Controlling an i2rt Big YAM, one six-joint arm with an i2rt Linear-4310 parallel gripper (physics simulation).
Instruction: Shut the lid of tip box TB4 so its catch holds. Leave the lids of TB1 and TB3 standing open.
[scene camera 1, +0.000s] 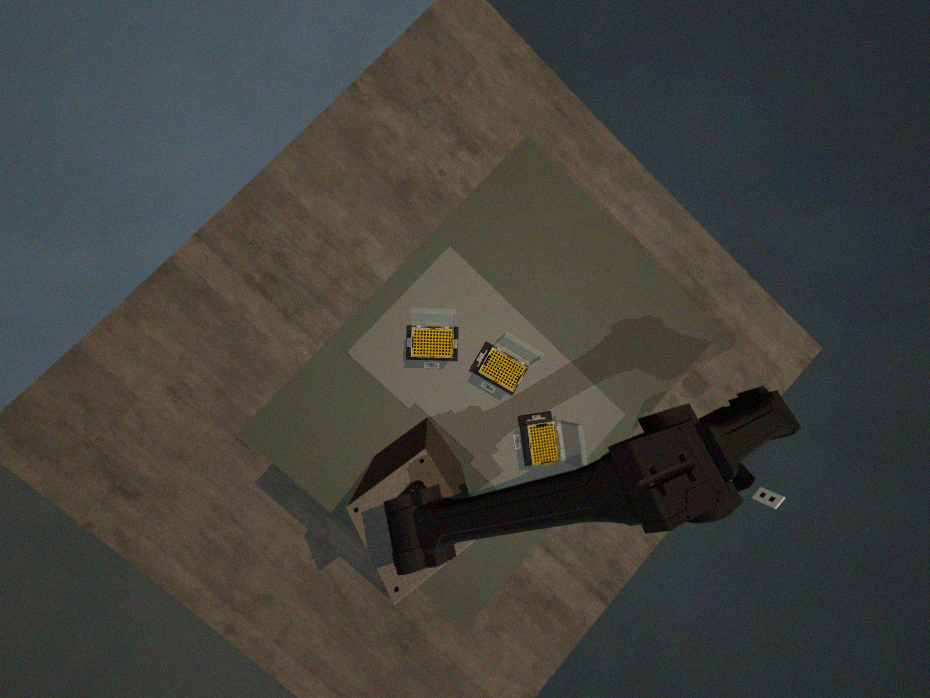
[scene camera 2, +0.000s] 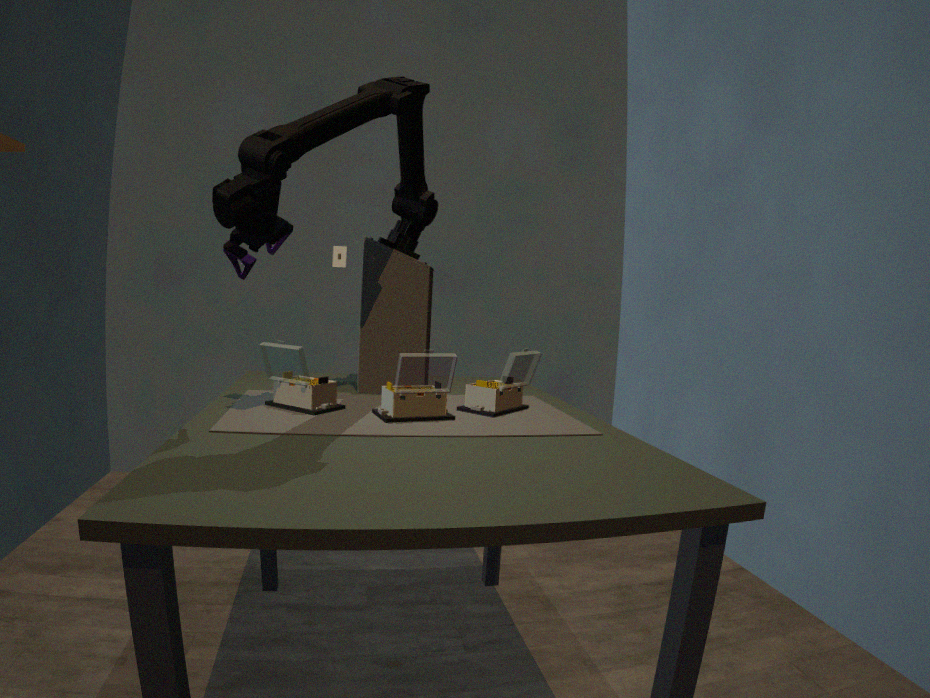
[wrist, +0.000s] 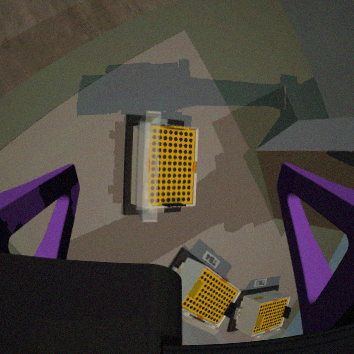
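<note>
Scene camera 1 shows me a yellow rack (scene camera 1: 425, 342), along with a pale mat (scene camera 1: 484, 423) and a tip box (scene camera 1: 544, 417). In scene camera 2 I find my gripper (scene camera 2: 256, 265), and the pale mat (scene camera 2: 249, 415) is visible there too, as are a tip box (scene camera 2: 395, 407) and a further tip box (scene camera 2: 490, 402). The wrist view gives me the rack (wrist: 270, 314), my own gripper (wrist: 177, 174) and the mat (wrist: 230, 219).
</note>
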